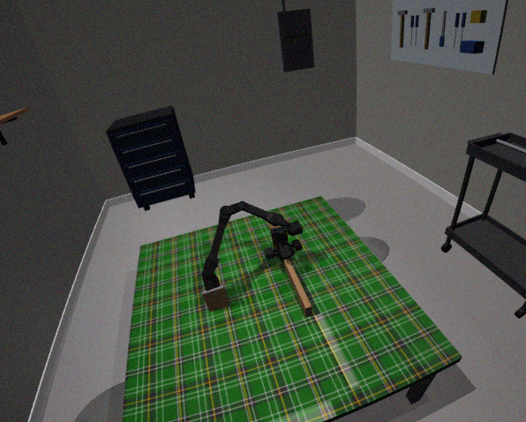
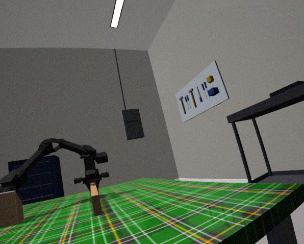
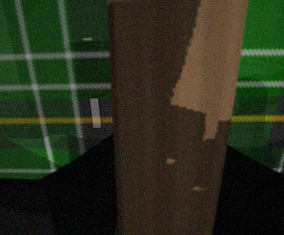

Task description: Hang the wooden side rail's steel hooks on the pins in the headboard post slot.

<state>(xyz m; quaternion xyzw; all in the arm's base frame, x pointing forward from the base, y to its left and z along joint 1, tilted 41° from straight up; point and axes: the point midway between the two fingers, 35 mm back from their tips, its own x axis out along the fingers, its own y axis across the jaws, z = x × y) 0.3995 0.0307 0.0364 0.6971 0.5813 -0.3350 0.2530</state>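
Right now my gripper tip is 20 mm short of the headboard post, 110 mm to the right of it and 50 mm below it.
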